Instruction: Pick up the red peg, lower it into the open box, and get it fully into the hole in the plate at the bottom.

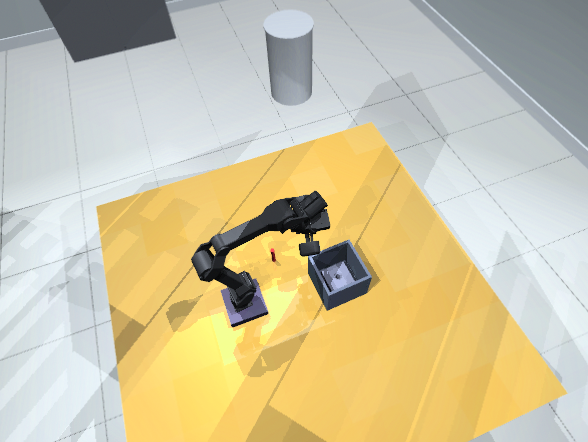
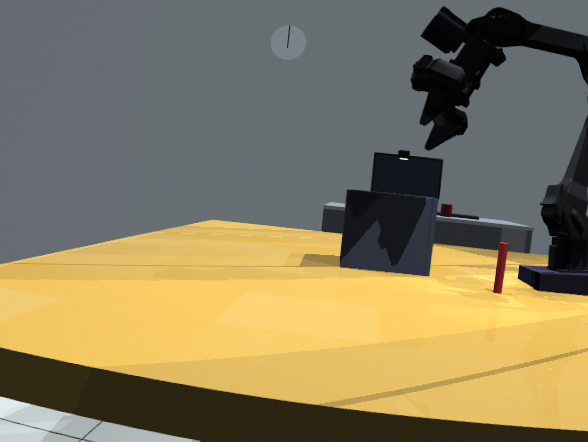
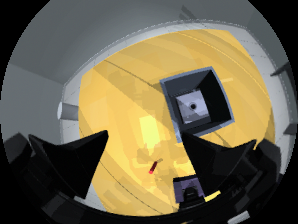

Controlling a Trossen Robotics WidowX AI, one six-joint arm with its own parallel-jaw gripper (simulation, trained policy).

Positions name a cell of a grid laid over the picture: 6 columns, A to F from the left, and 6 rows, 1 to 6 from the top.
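Observation:
A box is visible at (image 2: D4), (image 1: D4) and (image 3: E3). A plate (image 3: D3) is visible too; image 2 does not show the plate, hidden there by the box. My gripper appears at (image 2: E2), (image 1: D4) and (image 3: C4).

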